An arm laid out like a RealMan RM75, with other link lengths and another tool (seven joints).
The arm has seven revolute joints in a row. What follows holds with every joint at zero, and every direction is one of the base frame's.
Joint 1 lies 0.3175 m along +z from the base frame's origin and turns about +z.
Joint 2 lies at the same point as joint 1 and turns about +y.
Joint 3 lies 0.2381 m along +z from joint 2 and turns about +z.
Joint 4 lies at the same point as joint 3 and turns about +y.
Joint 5 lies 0.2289 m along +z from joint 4 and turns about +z.
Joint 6 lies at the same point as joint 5 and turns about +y.
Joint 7 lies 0.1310 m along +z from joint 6 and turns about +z.
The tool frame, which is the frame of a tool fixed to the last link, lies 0.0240 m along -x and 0.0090 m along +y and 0.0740 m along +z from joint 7; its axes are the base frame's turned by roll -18.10, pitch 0.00 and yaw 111.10 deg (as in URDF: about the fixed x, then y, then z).
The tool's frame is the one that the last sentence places.
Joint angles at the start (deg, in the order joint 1, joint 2, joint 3, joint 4, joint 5, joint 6, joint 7): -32.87, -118.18, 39.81, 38.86, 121.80, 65.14, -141.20
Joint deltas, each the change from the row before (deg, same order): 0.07, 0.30, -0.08, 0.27, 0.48, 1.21, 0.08; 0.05, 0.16, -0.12, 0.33, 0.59, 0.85, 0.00; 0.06, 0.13, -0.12, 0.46, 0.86, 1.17, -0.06; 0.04, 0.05, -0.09, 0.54, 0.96, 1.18, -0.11
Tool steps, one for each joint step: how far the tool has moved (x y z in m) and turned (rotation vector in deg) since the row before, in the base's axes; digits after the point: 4 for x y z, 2 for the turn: -0.0001, -0.0026, 0.0017, -0.80, 0.21, -0.56; -0.0004, -0.0019, 0.0013, -0.59, 0.32, -0.37; -0.0002, -0.0030, 0.0010, -0.93, 0.40, -0.47; 0.0000, -0.0032, 0.0005, -1.02, 0.44, -0.47
